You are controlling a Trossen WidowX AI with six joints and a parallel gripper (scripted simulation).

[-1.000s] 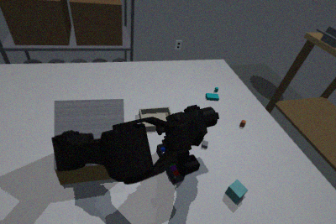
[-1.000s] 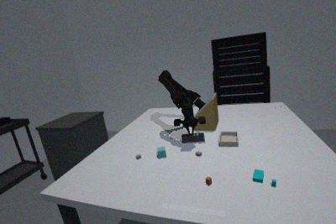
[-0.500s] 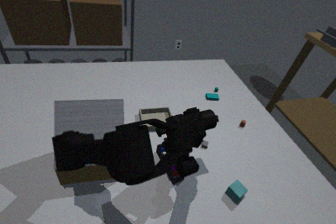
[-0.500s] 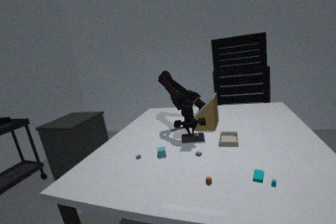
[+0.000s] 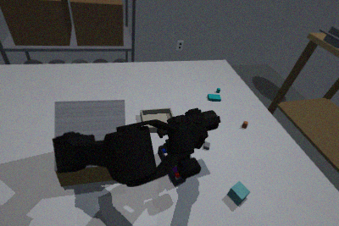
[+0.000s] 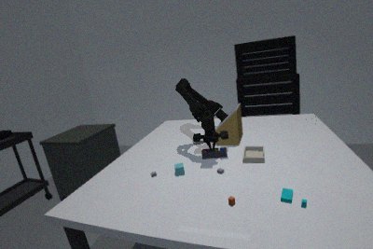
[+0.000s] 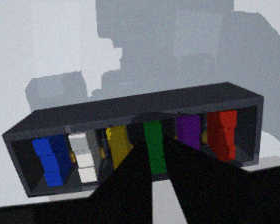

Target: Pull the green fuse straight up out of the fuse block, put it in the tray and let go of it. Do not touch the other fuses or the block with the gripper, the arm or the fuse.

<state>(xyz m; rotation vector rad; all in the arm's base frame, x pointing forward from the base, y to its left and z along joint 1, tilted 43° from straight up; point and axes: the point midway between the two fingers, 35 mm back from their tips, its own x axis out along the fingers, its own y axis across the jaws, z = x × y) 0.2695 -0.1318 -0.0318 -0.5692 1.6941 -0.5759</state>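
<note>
Now: the tray 22 cm to the left of my gripper tip, 3 cm below it and 3 cm ahead of it. From my gripper tip the other things lie so: green fuse: 1 cm below.
</note>
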